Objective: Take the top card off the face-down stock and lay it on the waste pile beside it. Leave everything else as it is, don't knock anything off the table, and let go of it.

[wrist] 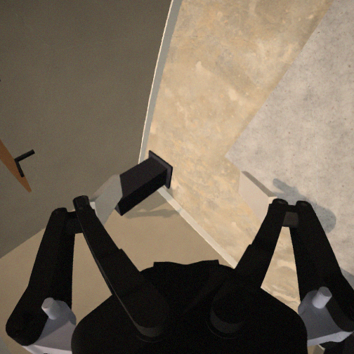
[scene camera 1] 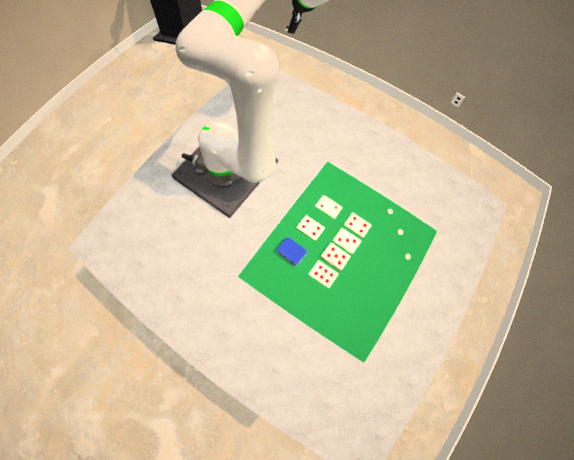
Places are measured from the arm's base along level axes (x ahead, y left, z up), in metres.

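Where they show: gripper, fingertip midpoint: (scene camera 1: 290, 13); arm's base at its link origin: (scene camera 1: 224, 171).
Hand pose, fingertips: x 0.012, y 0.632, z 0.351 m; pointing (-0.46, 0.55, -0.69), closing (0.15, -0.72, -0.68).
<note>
Each offset is from my fingertips to the centre of the thing. Level surfaces: height alone.
The face-down stock {0.368 m ahead, 0.827 m right, 0.352 m down} (scene camera 1: 291, 251) is a small blue-backed stack near the left edge of the green mat {0.378 m down} (scene camera 1: 345, 320) in the scene view. Beside it lies a face-up card with four red pips {0.394 m ahead, 0.710 m right, 0.373 m down} (scene camera 1: 310, 227), the waste pile by its place. My gripper (scene camera 1: 291, 30) (wrist: 180, 183) is open and empty. It is high up at the top of the scene view, far from the cards, and its fingers stand wide apart in the wrist view. Neither the stock nor the waste pile shows in the wrist view.
A face-up card with two dark pips {0.427 m ahead, 0.599 m right, 0.376 m down} (scene camera 1: 328, 206) lies beyond the waste card. A row of face-up red-pip cards {0.521 m ahead, 0.781 m right, 0.364 m down} (scene camera 1: 335, 256) lies to the right of the stock and waste. Three small pale discs {0.725 m ahead, 0.585 m right, 0.376 m down} (scene camera 1: 400, 232) lie near the mat's right side. A dark pedestal (wrist: 145, 182) stands beyond the table.
</note>
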